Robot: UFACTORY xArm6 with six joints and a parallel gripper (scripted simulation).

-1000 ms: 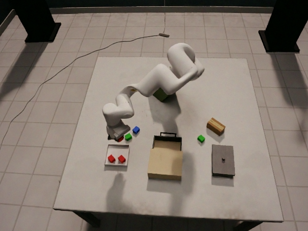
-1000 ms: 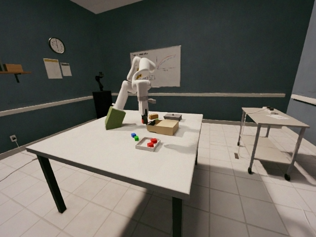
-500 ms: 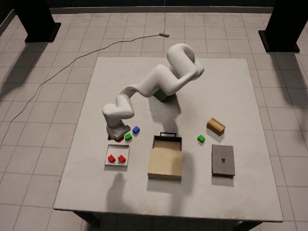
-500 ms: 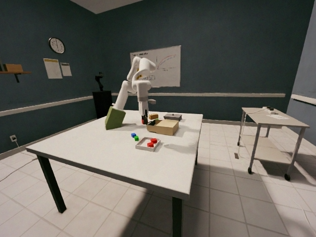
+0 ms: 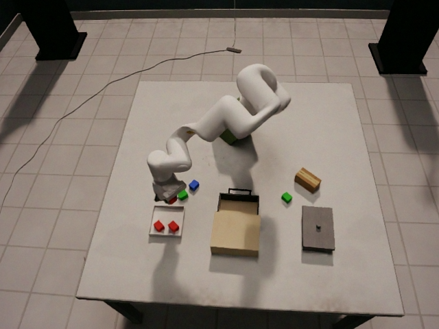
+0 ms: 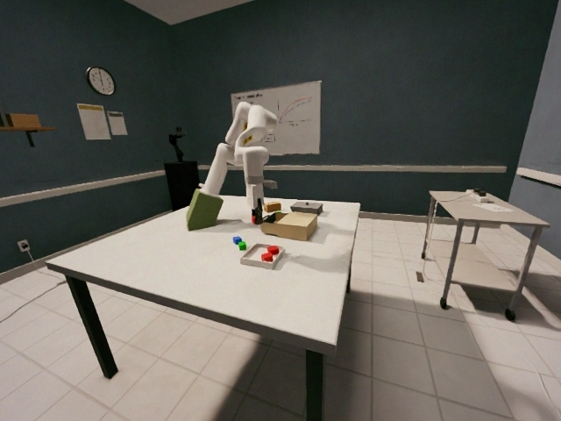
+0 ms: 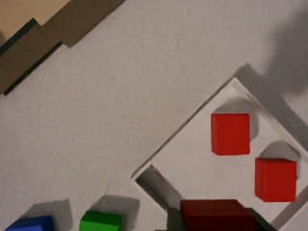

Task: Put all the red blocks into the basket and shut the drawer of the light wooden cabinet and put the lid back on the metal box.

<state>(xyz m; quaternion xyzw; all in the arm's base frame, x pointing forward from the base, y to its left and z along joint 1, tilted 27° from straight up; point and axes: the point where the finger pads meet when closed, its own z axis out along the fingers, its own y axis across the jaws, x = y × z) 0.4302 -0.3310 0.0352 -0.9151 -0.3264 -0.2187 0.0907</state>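
My hand is 3 cm short of the white basket, 4 cm to the left of it and 15 cm above it. The rest, counted from my hand: blue block 15 cm behind, 7 cm to the left, 15 cm below; light wooden cabinet 5 cm ahead, 28 cm to the left, 13 cm below; drawer 1 cm behind, 28 cm to the left, 13 cm below.
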